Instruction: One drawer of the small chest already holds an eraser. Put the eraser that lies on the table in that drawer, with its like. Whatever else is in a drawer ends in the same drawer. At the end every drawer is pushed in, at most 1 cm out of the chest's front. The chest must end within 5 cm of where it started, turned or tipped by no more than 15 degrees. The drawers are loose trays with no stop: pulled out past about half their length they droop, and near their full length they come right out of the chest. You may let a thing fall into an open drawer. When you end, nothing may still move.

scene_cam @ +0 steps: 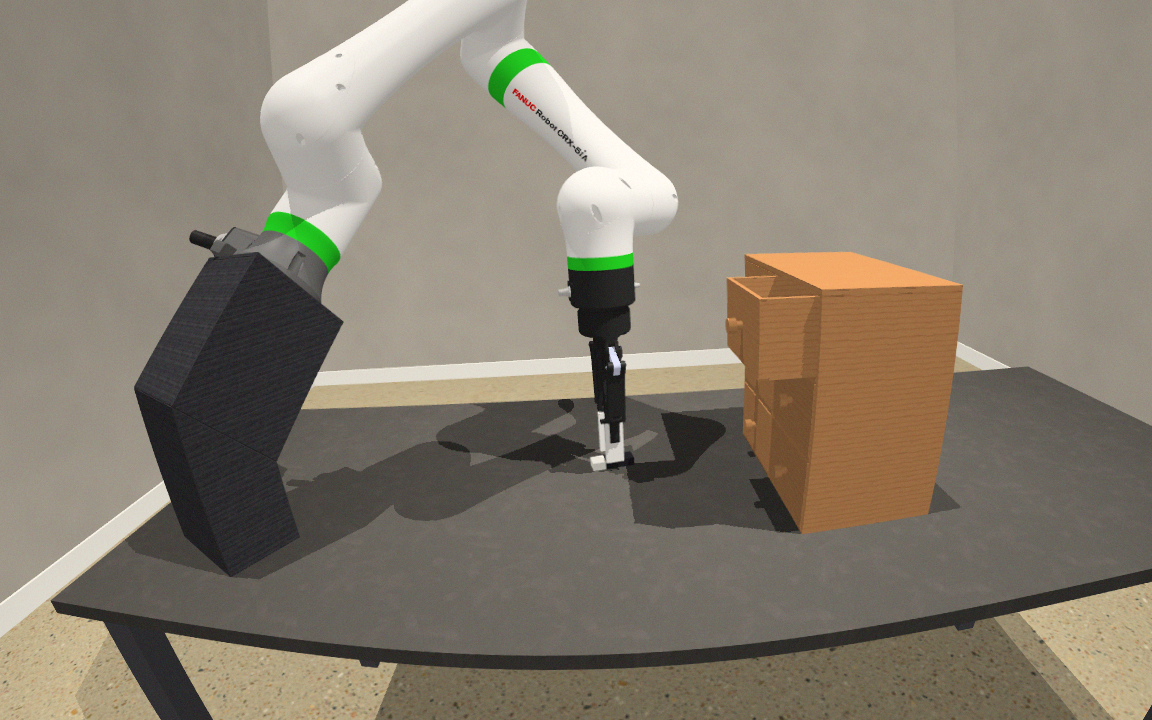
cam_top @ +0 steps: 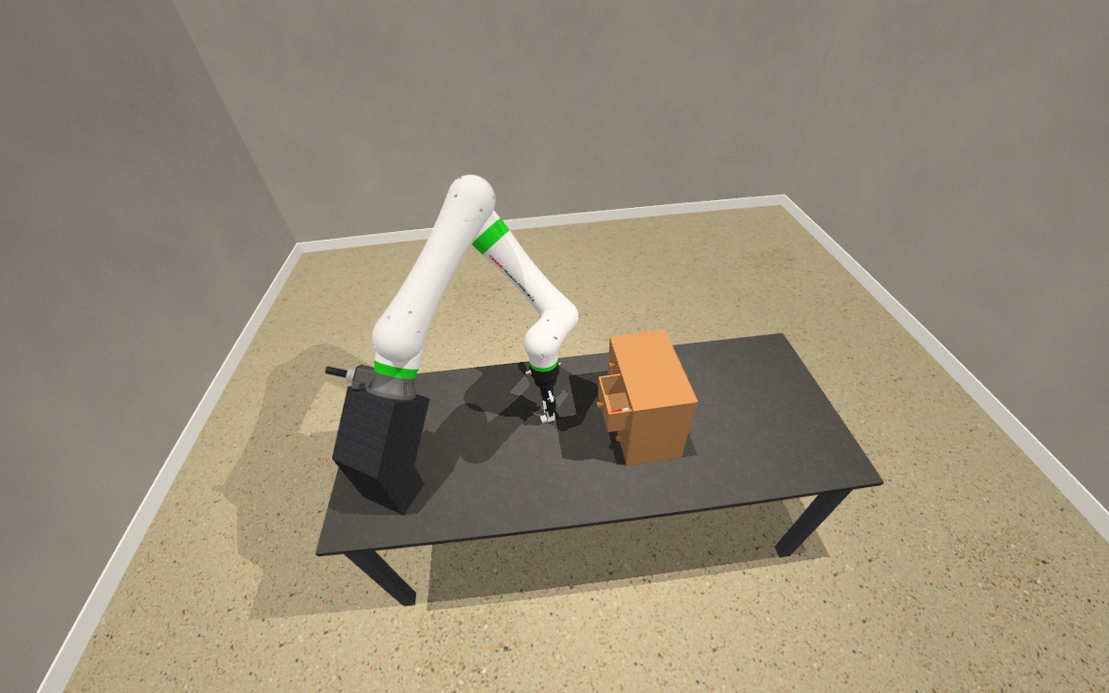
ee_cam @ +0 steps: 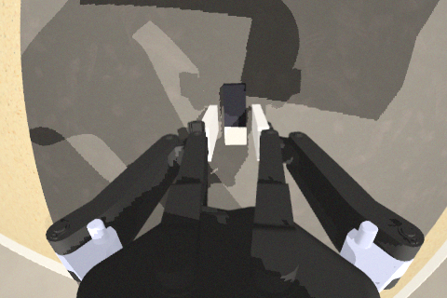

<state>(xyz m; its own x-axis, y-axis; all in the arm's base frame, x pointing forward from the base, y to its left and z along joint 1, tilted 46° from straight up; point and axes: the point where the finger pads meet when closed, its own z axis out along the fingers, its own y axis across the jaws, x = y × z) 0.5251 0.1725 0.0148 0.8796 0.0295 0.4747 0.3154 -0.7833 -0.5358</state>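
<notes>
My hand is 10 mm past the eraser and 40 mm above it.
</notes>
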